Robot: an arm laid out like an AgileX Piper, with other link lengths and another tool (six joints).
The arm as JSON. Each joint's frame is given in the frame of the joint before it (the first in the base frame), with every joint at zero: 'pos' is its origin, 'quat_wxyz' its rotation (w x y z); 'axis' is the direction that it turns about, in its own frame. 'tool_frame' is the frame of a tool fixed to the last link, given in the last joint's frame.
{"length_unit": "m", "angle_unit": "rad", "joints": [
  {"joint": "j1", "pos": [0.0, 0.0, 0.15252], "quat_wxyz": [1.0, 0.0, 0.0, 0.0], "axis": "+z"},
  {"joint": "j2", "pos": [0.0, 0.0, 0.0], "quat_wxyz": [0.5, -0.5, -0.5, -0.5], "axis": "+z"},
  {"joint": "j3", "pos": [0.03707, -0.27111, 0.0], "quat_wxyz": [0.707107, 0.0, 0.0, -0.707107], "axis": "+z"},
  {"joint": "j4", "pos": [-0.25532, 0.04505, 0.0], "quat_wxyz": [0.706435, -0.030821, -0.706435, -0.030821], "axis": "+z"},
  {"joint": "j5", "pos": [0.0, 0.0, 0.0], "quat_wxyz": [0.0, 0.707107, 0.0, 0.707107], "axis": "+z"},
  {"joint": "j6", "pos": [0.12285, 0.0, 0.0], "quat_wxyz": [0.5, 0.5, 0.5, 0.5], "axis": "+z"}
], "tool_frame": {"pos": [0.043, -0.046, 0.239], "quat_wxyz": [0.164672, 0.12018, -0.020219, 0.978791]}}
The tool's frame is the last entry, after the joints.
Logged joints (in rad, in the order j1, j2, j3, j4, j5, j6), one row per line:
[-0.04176, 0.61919, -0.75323, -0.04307, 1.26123, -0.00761]
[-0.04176, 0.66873, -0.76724, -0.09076, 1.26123, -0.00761]
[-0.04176, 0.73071, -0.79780, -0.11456, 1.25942, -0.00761]
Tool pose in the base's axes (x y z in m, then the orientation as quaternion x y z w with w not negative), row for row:
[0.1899, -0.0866, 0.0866, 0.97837, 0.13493, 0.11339, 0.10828]
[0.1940, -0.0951, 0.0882, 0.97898, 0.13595, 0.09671, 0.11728]
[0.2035, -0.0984, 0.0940, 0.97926, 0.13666, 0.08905, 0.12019]
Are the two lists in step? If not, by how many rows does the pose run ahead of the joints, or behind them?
The pose runs 1 row ahead of the joints: the pose in row i belongs to the joints in row i + 1.
